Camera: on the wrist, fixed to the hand. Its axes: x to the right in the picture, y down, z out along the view.
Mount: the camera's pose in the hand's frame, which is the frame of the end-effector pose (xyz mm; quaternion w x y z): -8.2 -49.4 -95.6 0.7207 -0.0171 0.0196 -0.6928
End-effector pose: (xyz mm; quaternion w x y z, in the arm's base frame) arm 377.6 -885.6 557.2 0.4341 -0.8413 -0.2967 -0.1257
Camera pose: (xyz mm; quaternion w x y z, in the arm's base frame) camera 345.5 -943.7 642.3 0.2172 -0.4057 -0.7860 -0.4129
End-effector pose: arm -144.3 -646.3 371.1 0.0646 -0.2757 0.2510 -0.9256
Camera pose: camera -188.4 -560.4 322.9 0.6043 0.3556 -0.0070 0.7130
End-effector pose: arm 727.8 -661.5 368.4 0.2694 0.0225 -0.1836 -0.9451
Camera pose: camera 723.6 -650.4 261.1 0.4566 -0.1573 0.0953 0.8704
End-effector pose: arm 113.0 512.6 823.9 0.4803 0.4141 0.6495 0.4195
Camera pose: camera 15.1 475.7 797.4 0.6311 -0.1680 0.7572 -0.0112
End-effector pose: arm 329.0 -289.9 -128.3 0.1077 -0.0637 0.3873 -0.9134
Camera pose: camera 310.6 -188.1 -159.1 0.5639 0.2982 -0.2527 0.7275
